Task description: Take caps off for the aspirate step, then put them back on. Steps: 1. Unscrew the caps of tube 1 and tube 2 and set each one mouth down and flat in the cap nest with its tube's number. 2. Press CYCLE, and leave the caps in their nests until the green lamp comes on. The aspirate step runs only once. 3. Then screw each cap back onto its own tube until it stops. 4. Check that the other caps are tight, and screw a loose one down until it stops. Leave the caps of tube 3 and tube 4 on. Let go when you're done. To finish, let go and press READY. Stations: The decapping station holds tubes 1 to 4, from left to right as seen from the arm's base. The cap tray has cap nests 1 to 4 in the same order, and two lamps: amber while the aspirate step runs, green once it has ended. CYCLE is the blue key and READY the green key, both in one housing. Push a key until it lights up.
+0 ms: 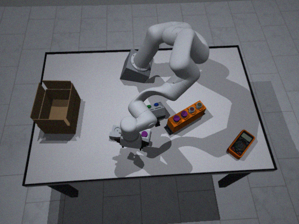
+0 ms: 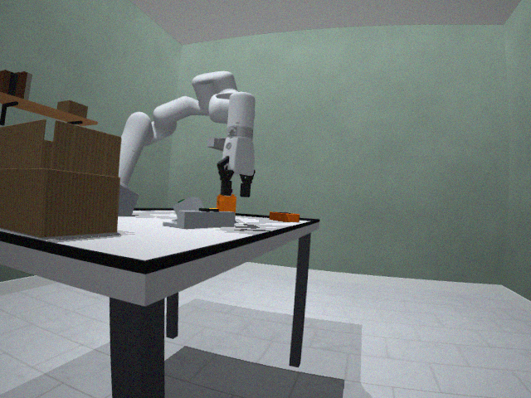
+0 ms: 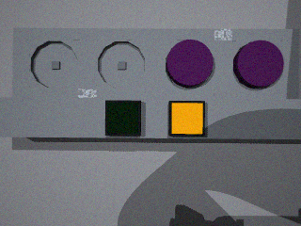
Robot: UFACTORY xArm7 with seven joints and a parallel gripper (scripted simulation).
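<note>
Now: hand 11 cm past the purple cap, 9 cm above it and 1 cm to the right of it. From my hand the other things lie so: blue key: 27 cm behind, 12 cm to the left, 4 cm below; then green key: 25 cm behind, 8 cm to the left, 4 cm below; then grey key housing: 24 cm behind, 10 cm to the left, 5 cm below.
</note>
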